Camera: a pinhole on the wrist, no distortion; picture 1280 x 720 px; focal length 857.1 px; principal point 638.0 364.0 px. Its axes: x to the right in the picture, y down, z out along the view. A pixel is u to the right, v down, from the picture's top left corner.
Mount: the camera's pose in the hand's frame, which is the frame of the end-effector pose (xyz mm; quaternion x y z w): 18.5 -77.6 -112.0 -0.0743 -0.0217 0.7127 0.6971
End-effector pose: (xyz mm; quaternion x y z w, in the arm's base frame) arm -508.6 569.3 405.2 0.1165 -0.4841 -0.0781 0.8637
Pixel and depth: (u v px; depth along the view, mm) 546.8 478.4 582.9
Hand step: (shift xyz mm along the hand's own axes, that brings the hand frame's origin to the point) -136.9 -99.2 458.1
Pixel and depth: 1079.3 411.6 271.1
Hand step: -35.7 80.9 143.3
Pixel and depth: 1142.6 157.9 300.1
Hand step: 46.1 122.3 180.8
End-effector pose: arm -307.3 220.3 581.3 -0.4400 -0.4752 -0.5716 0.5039
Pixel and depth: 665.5 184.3 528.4
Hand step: 56.0 -19.3 423.7
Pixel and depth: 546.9 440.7 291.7
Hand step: -46.6 -88.0 175.0
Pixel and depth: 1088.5 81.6 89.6
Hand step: 34.7 -23.3 -23.1
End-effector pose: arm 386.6 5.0 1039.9 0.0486 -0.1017 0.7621 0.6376
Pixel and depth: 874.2 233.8 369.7
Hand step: 22.1 52.4 253.1
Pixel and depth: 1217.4 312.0 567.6
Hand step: -31.2 347.1 424.4
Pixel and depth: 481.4 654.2 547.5
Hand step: -238.0 -142.6 411.6
